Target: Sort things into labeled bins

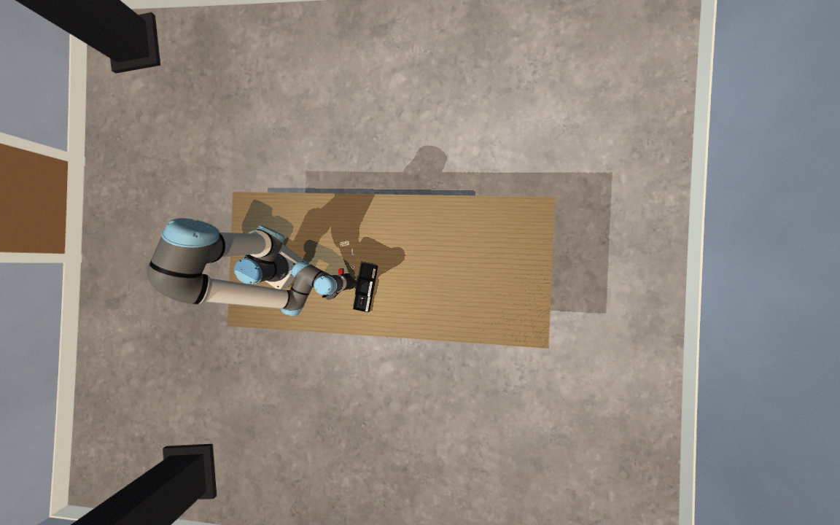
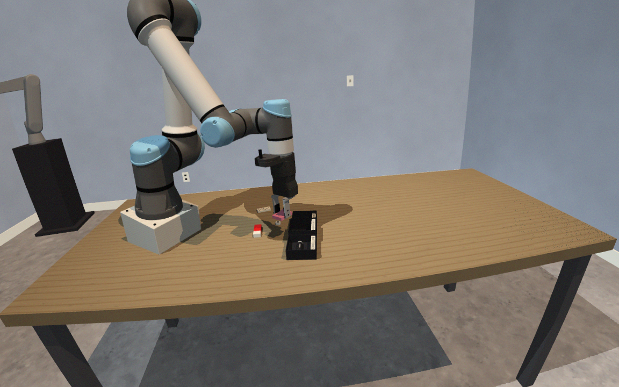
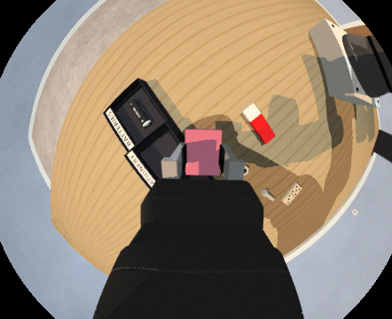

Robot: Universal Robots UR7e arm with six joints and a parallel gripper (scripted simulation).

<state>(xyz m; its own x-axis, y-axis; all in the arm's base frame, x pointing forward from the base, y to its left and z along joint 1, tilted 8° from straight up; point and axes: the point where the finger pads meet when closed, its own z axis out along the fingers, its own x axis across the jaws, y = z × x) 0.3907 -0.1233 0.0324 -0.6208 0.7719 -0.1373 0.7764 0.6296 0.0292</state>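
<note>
The black bin tray is 60 mm ahead of my hand, 30 mm to the right of it and 70 mm below it. The rest, counted from my hand: red block: 80 mm behind, 40 mm to the left, 80 mm below; then hex nut: 10 mm behind, 80 mm to the left, 80 mm below; then pink eraser: 10 mm below.
</note>
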